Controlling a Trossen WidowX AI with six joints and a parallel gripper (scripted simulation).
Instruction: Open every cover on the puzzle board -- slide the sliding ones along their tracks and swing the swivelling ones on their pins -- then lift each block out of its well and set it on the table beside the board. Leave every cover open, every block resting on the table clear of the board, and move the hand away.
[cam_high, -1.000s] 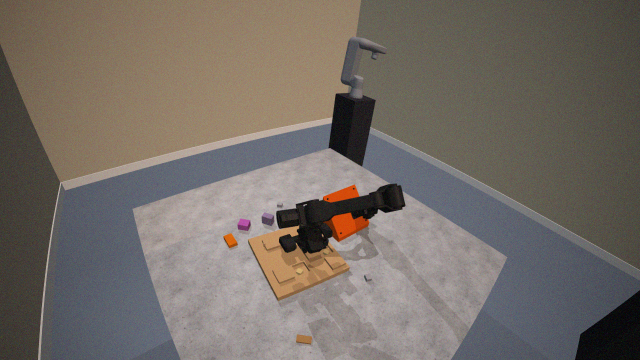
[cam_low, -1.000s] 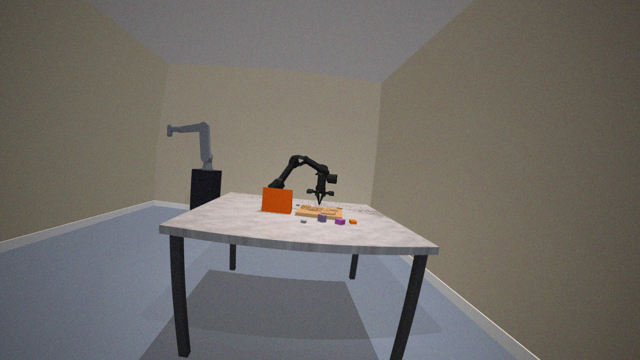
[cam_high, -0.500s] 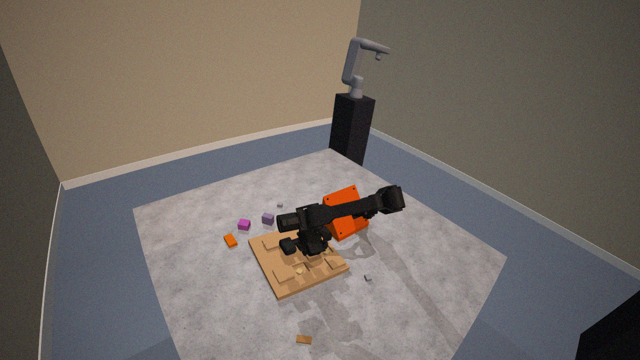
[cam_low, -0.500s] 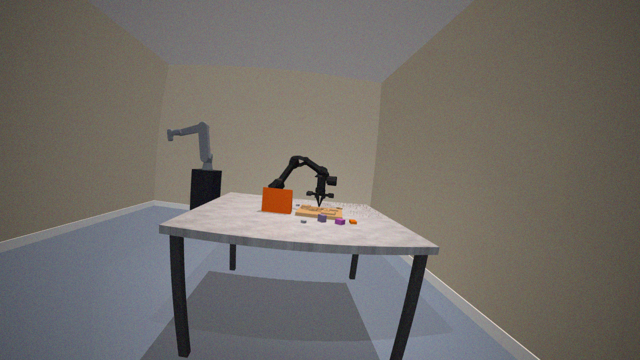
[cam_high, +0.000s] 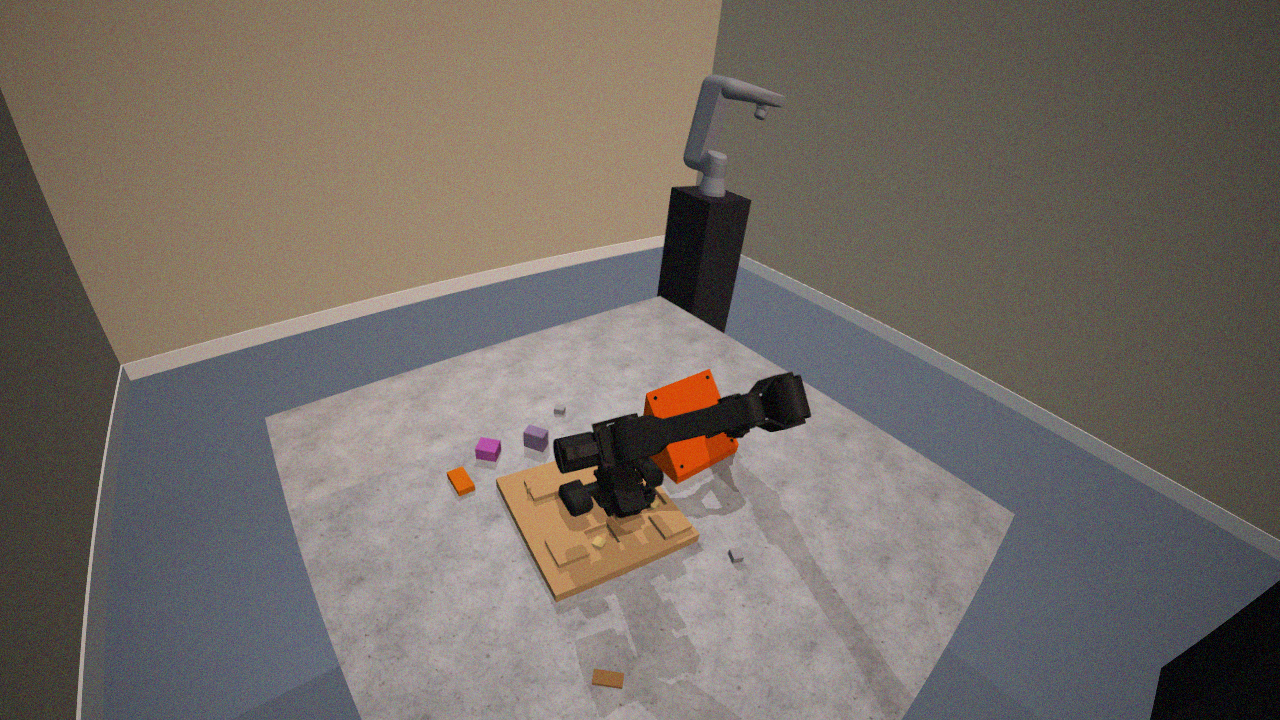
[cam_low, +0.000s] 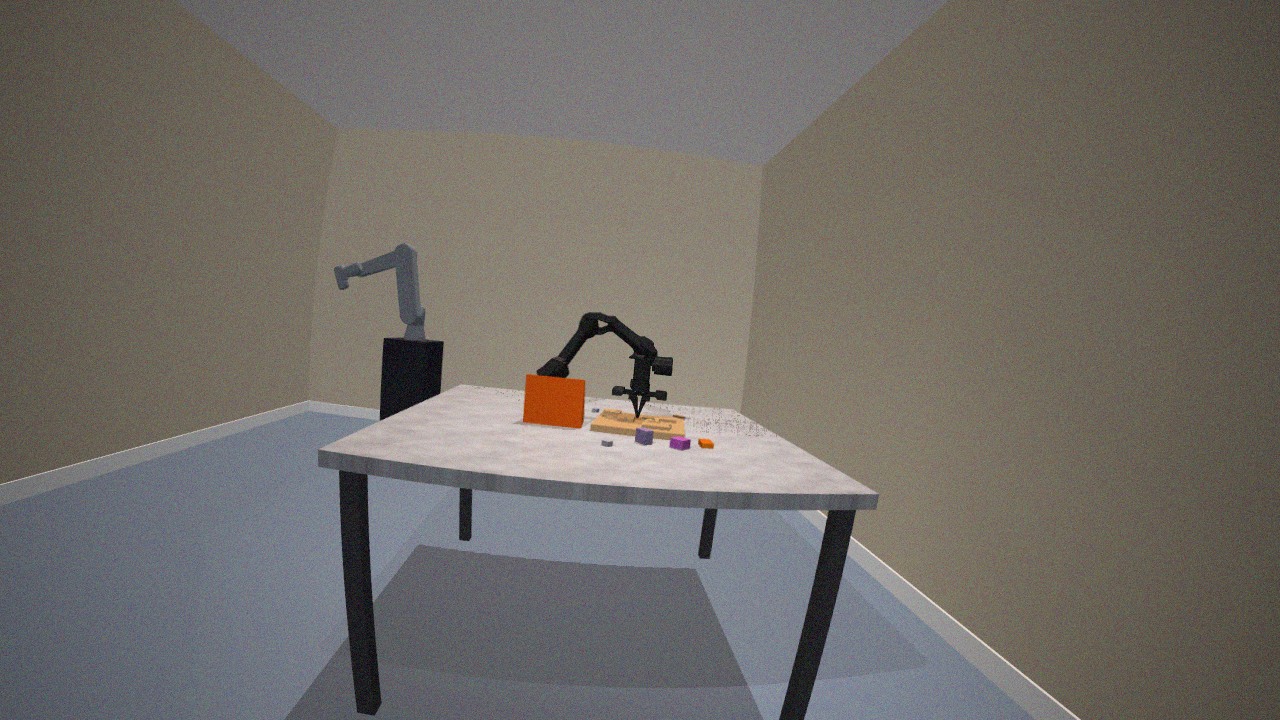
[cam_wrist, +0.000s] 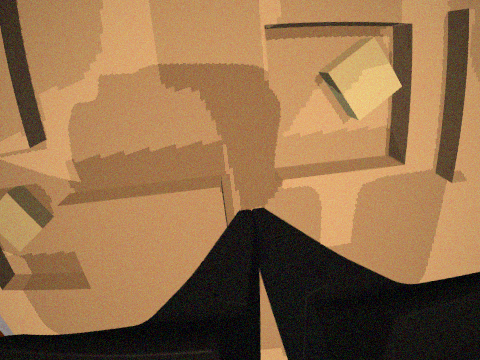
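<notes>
The tan puzzle board is 20 mm to the right of my gripper tip, 10 mm below it and 10 mm ahead of it. The rest, counted from my gripper tip: magenta block 290 mm to the right, 120 mm ahead, 10 mm below; purple block 270 mm to the right, 20 mm ahead, 10 mm below; orange block 230 mm to the right, 210 mm ahead, 20 mm below.
</notes>
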